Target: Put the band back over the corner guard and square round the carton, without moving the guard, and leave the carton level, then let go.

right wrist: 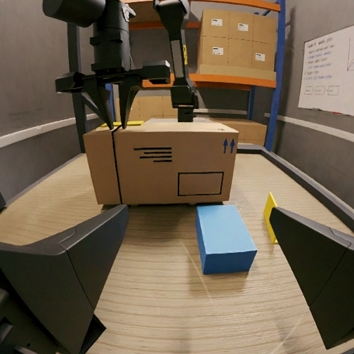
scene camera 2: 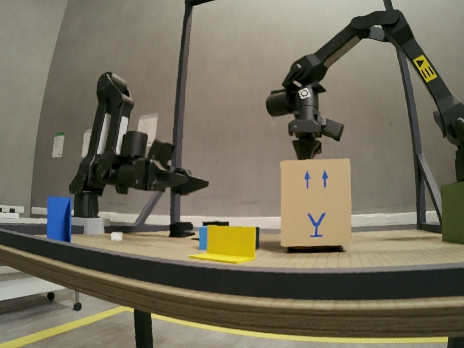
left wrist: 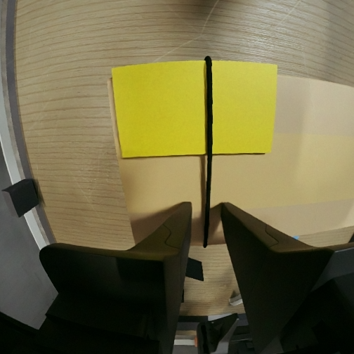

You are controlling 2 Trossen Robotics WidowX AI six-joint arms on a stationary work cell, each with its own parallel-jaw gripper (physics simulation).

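Frame: origin at the left arm's base, x ahead, y left, z up, level; centimetres.
Where they show: right gripper, fingertip midpoint: (scene camera 2: 198,181); right arm's base, origin of the base link: (scene camera 2: 85,217).
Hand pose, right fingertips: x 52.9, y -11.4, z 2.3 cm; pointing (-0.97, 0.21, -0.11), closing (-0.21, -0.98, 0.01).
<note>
After its pixels a point has its place.
The carton (scene camera 2: 316,200) {x 31.1, y 0.9, z -2.2 cm} (left wrist: 165,190) (right wrist: 165,170) stands level on the table. A yellow corner guard (left wrist: 160,110) (right wrist: 135,123) lies over its top edge. The black band (left wrist: 209,110) (right wrist: 117,170) runs straight across the guard and the carton's top, and down the side seen in the right wrist view. My left gripper (scene camera 2: 306,157) (left wrist: 205,208) (right wrist: 117,128) is partly open, just over the carton's top, its fingertips apart on either side of the band and not gripping it. My right gripper (scene camera 2: 197,184) {x 52.9, y -11.4, z 2.3 cm} (right wrist: 201,213) is wide open and empty, away from the carton.
A light blue block (right wrist: 225,237) (scene camera 2: 203,238) {x 49.6, y -3.0, z -8.4 cm} lies on the table in front of the carton. A yellow angled piece (scene camera 2: 231,242) {x 43.5, y 5.1, z -8.2 cm} (right wrist: 270,217) stands near it. A blue panel (scene camera 2: 59,218) {x 74.4, y 5.7, z -6.2 cm} and a small white object (scene camera 2: 116,236) {x 70.1, y -8.0, z -9.6 cm} are at the left in the scene view; a green box (scene camera 2: 453,212) {x 5.0, y -0.9, z -5.1 cm} is at the right.
</note>
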